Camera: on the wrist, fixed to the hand. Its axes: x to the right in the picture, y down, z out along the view.
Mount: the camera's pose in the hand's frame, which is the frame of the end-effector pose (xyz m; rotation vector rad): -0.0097 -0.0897 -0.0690 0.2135 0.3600 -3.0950
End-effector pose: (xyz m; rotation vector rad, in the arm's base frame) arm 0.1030 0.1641 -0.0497 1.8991 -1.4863 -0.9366
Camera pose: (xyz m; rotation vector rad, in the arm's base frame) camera 0.2093 0.1951 -0.0751 -1.6053 -1.8395 0.4068
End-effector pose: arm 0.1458 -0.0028 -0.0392 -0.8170 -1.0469 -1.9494
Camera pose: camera 0.0627 -0.0264 -0.1129 -1.1603 0.7380 0.8829
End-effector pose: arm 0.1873 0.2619 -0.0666 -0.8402 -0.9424 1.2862
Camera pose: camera 0.2857 0.2430 -0.0131 0.8713 -0.5861 -1.4277
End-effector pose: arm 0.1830 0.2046 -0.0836 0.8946 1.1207 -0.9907
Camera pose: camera 0.0766 0.2426 -0.0954 0.9393 -1.0558 1.5184
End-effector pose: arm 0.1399 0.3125 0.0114 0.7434 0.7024 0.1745
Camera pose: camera 0.0798 0.2817 -0.0799 -0.8632 1.4231 -2.5990
